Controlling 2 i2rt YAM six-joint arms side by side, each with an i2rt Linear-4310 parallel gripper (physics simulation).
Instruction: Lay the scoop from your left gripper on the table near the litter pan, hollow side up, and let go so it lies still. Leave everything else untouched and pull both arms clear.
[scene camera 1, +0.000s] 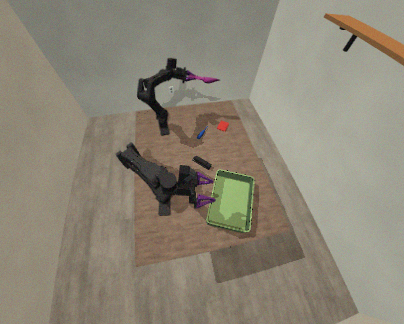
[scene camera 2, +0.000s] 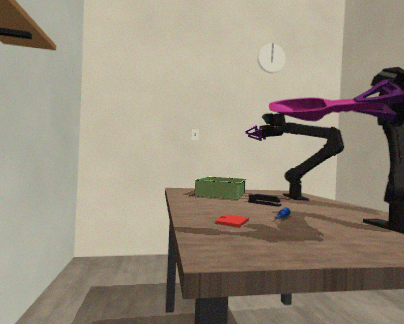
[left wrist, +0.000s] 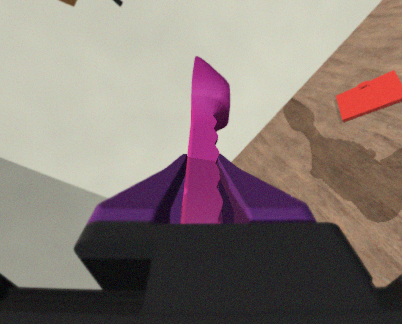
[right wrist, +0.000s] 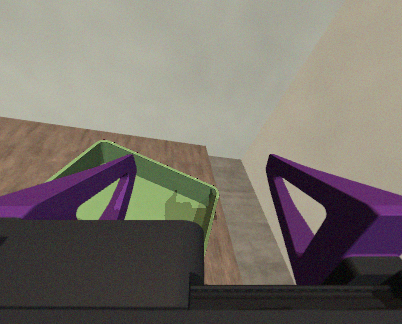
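Where they show: left gripper, fingertip midpoint: (scene camera 1: 196, 77) (scene camera 2: 353, 104) (left wrist: 201, 162); right gripper, fingertip midpoint: (scene camera 1: 214, 190) (scene camera 2: 246, 133) (right wrist: 201, 161); left arm's base, link origin: (scene camera 1: 163, 126) (scene camera 2: 402, 230); right arm's base, link origin: (scene camera 1: 165, 199) (scene camera 2: 295, 197).
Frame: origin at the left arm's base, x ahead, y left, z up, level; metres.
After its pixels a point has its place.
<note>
The magenta scoop (scene camera 1: 209, 79) @[x 0.399, y 0.062, z 0.321 m] (scene camera 2: 300, 107) @[x 0.402, y 0.061, z 0.312 m] (left wrist: 204, 107) @[x 0.357, y 0.092, z 0.318 m] is held high above the table (scene camera 1: 165, 240) @[x -0.131, y -0.859, z 0.000 m] (scene camera 2: 225, 255) @[x 0.593, y 0.117, z 0.000 m]. Its bowl points away from the fingers, with the hollow partly turned toward scene camera 2. My left gripper (scene camera 1: 190, 76) @[x 0.316, y 0.121, z 0.313 m] (scene camera 2: 357, 104) @[x 0.316, y 0.121, z 0.313 m] (left wrist: 201, 162) @[x 0.316, y 0.121, z 0.313 m] is shut on the scoop's handle. The green litter pan (scene camera 1: 232, 197) @[x 0.324, y -0.726, z 0.002 m] (scene camera 2: 220, 188) @[x 0.359, y -0.595, z 0.048 m] (right wrist: 150, 200) @[x 0.339, y -0.788, z 0.002 m] stands upright on the table. My right gripper (scene camera 1: 214, 190) @[x 0.149, y -0.768, z 0.353 m] (scene camera 2: 247, 133) @[x 0.149, y -0.768, z 0.353 m] (right wrist: 201, 161) @[x 0.149, y -0.768, z 0.353 m] is open and empty, above the table by the pan's left side in scene camera 1.
A red flat block (scene camera 1: 223, 126) @[x 0.480, y -0.138, z 0.009 m] (scene camera 2: 232, 220) @[x 0.488, y -0.110, z 0.009 m] (left wrist: 370, 96) @[x 0.474, y -0.128, z 0.009 m] and a blue tool (scene camera 1: 201, 133) @[x 0.277, y -0.179, z 0.024 m] (scene camera 2: 283, 213) @[x 0.295, y -0.149, z 0.019 m] lie on the table. A black object (scene camera 1: 202, 162) @[x 0.205, y -0.446, z 0.038 m] (scene camera 2: 265, 200) @[x 0.211, y -0.412, z 0.018 m] lies between the blue tool and the pan. An orange-brown wall shelf (scene camera 1: 370, 35) (scene camera 2: 25, 17) is high up.
</note>
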